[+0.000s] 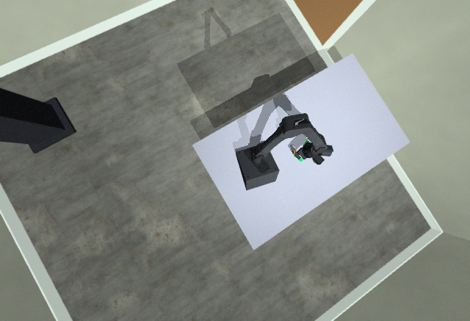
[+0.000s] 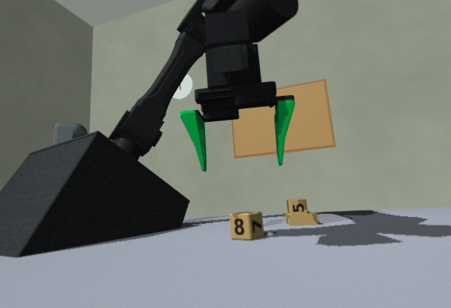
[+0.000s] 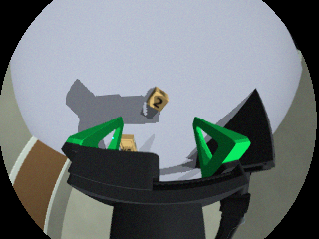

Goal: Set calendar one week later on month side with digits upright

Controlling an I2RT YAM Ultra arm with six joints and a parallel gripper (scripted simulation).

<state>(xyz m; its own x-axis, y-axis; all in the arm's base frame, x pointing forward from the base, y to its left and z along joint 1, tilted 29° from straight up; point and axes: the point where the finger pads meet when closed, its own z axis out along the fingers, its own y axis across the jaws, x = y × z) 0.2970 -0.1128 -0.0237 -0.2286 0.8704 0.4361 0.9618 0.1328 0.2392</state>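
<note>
The wooden cube lies 80 mm below my hand. From my hand the other things lie so: wooden tray (160 mm to the left, 80 mm below, 50 mm ahead).
</note>
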